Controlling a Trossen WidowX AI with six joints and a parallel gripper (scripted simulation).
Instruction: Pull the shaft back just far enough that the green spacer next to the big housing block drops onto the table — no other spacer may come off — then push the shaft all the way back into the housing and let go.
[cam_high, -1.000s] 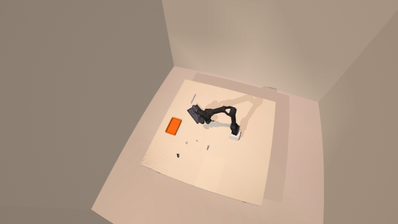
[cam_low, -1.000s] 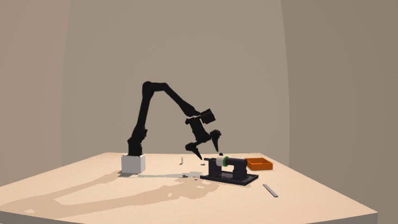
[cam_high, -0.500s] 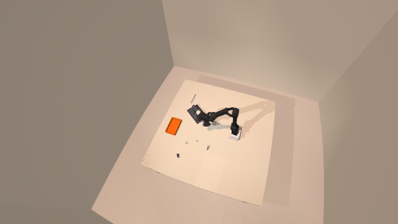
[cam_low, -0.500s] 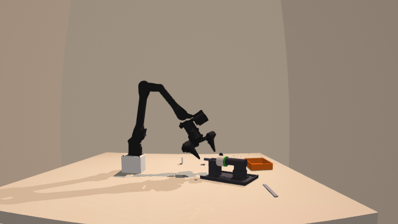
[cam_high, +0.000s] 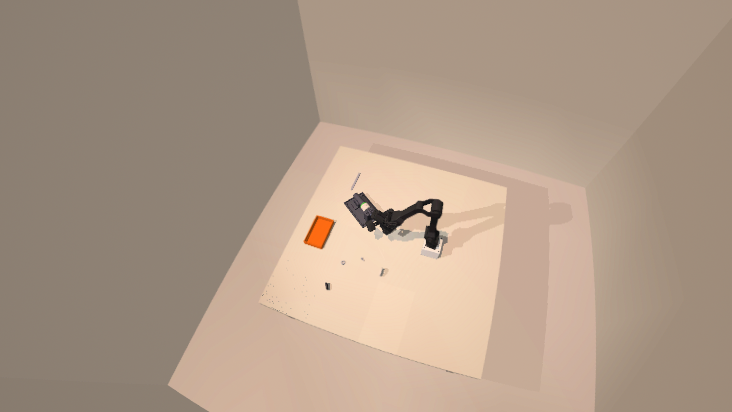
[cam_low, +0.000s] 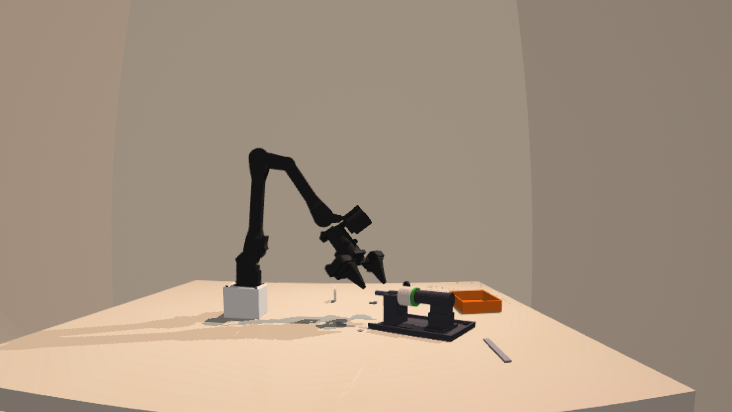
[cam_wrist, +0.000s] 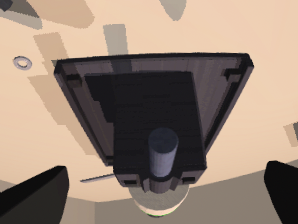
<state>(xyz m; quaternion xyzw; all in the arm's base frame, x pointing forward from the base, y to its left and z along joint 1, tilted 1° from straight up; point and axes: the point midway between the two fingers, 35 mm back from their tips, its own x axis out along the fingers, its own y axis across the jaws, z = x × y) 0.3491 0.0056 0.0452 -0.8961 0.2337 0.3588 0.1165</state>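
Right now my gripper tip is 7 cm short of the shaft, 4 cm to the left of it and 2 cm above it. The rest, counted from my gripper tip: orange tray: 29 cm ahead, 20 cm to the left, 9 cm below; then green spacer: 11 cm ahead, 6 cm to the right, 2 cm below; then white spacer: 8 cm ahead, 5 cm to the right, 2 cm below.
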